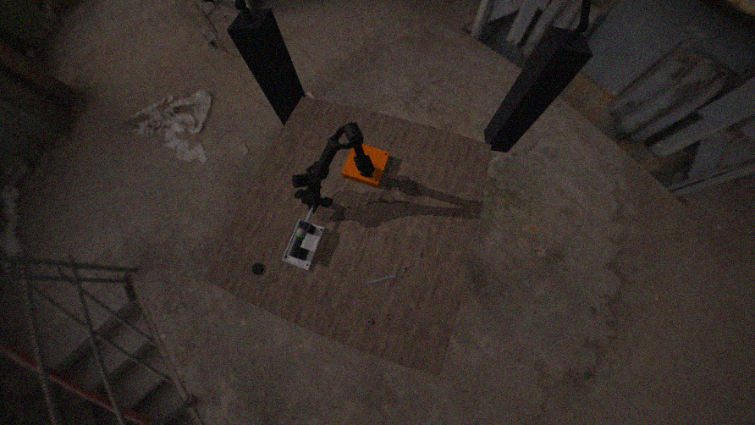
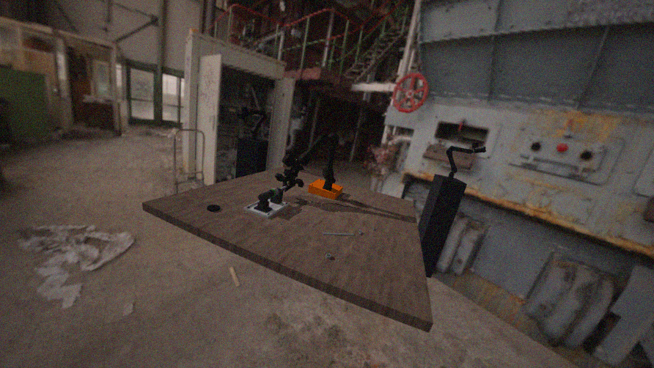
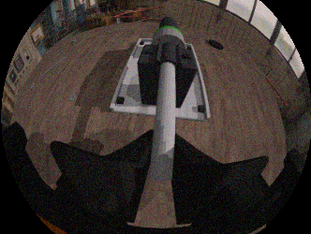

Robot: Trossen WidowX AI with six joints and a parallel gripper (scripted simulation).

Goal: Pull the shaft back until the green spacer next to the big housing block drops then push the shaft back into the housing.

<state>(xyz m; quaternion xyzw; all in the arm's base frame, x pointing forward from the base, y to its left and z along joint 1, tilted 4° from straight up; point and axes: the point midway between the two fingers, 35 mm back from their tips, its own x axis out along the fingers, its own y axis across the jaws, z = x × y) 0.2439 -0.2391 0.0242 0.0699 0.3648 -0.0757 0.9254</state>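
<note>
Right now the shaft is 5 cm ahead of my gripper tip, 2 cm above it and 1 cm to the right of it. Round my gripper tip: spacer 13 cm ahead, 3 cm to the right, 2 cm above; nut 48 cm ahead, 36 cm to the left, 5 cm below; black disc 32 cm ahead, 25 cm to the right, 5 cm below.
</note>
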